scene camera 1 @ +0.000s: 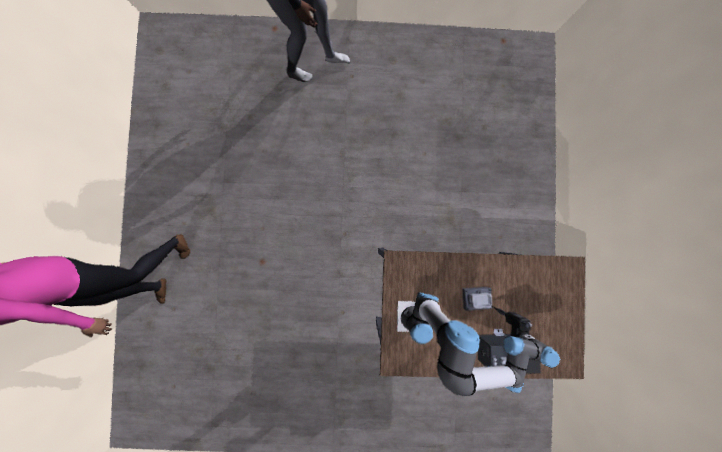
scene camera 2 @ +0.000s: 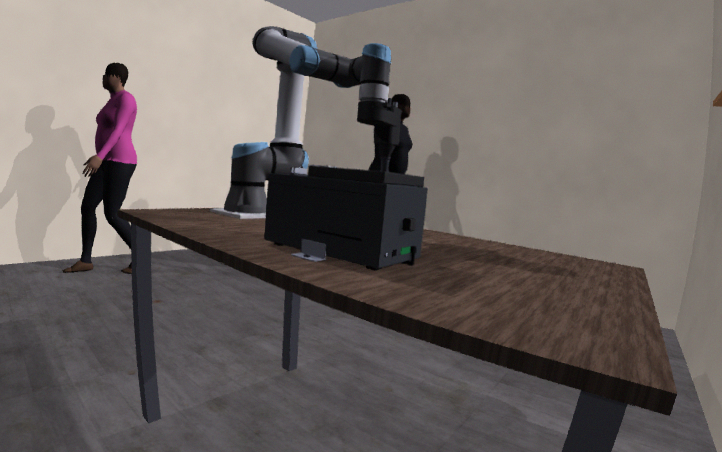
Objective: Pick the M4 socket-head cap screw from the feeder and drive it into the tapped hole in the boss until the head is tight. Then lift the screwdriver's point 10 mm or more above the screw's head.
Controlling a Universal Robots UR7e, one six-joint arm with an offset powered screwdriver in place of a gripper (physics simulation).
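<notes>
The feeder [scene camera 1: 487, 346] [scene camera 2: 325, 213] is a large dark box on the table, partly under the arm in scene camera 1. A small grey block-like part [scene camera 1: 477, 299] with a lighter top lies near the middle of the table; I take it to be the part with the boss. It does not show in scene camera 2. My screwdriver [scene camera 1: 496, 308] [scene camera 2: 385, 159] points down. In scene camera 1 its thin tip shows beside the part's right edge; in scene camera 2 its lower end is hidden behind the feeder. The screw and the tapped hole are too small to make out, so I cannot tell whether the tip holds a screw.
A small grey bracket [scene camera 1: 498, 332] [scene camera 2: 314, 249] stands beside the feeder on the wooden table [scene camera 1: 564, 277] [scene camera 2: 532, 298]. The arm's base is on a white plate [scene camera 1: 401, 323] [scene camera 2: 242, 214]. A person in pink [scene camera 1: 37, 279] [scene camera 2: 123, 122] and a person in dark clothes [scene camera 1: 297, 39] [scene camera 2: 403, 141] stand away from the table.
</notes>
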